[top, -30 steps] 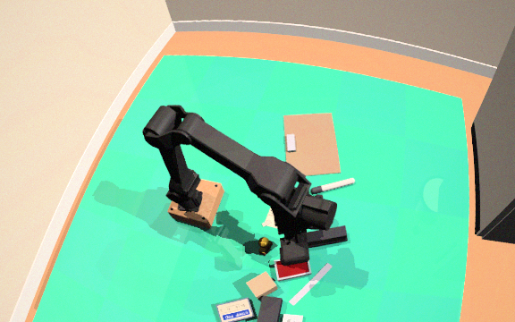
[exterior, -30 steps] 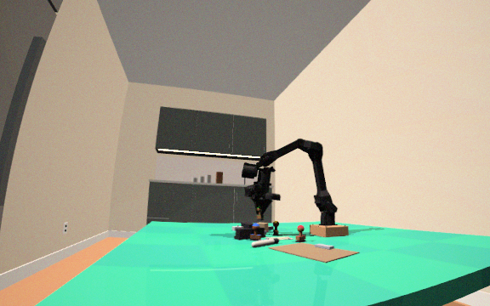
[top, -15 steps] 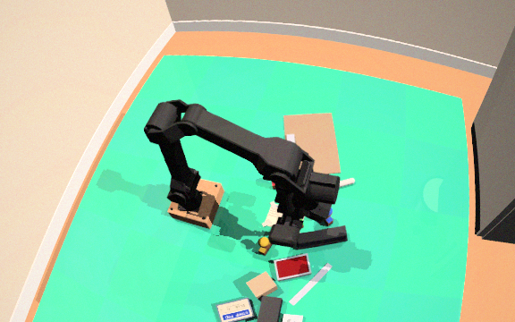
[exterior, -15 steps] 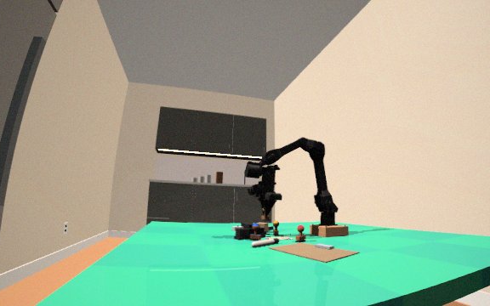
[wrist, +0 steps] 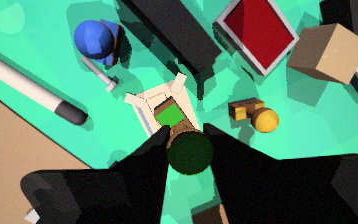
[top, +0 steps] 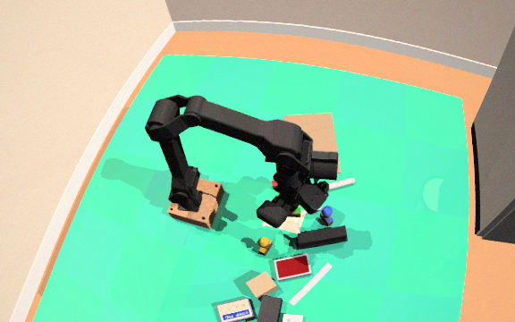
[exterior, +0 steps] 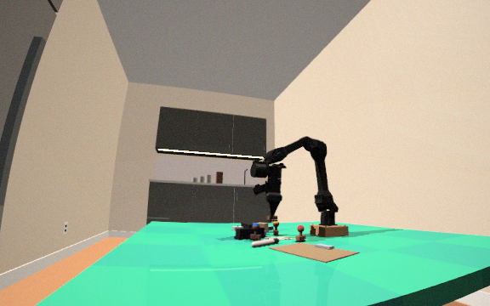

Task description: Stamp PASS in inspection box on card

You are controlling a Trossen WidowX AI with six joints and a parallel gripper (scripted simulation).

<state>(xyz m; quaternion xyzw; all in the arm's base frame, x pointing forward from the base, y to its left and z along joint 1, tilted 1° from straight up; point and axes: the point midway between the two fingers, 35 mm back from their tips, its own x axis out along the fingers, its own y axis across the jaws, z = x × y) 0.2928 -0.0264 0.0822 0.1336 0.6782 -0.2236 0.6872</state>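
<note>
My gripper tip is 30 mm past the cream card, 20 mm to the right of it and 100 mm above it. Round my gripper tip: blue-knobbed stamp (90 mm ahead, 20 mm to the left, 80 mm below); then black bar (80 mm ahead, 40 mm to the right, 80 mm below); then green-knobbed stamp (10 mm below).
</note>
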